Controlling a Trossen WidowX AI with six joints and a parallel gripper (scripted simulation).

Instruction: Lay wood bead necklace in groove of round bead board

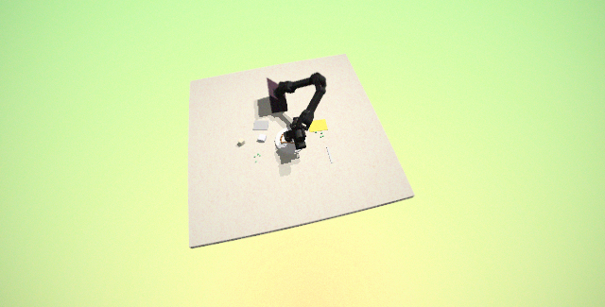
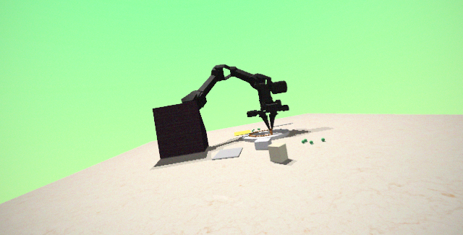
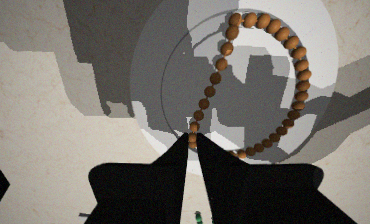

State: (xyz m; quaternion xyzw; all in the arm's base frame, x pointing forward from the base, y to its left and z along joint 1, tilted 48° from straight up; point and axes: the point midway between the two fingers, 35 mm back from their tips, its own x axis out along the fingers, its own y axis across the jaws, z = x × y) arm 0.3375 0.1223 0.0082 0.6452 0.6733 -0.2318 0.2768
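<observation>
Right now my gripper tip is 4 cm past the round white bead board, 4 cm to the left of it and 1 cm above it. From my gripper tip the other things lie so: thin white strip (11 cm ahead, 18 cm to the left, 1 cm below); then yellow card (12 cm behind, 15 cm to the left, 1 cm below); then grey flat plate (19 cm behind, 22 cm to the right, 1 cm below).
</observation>
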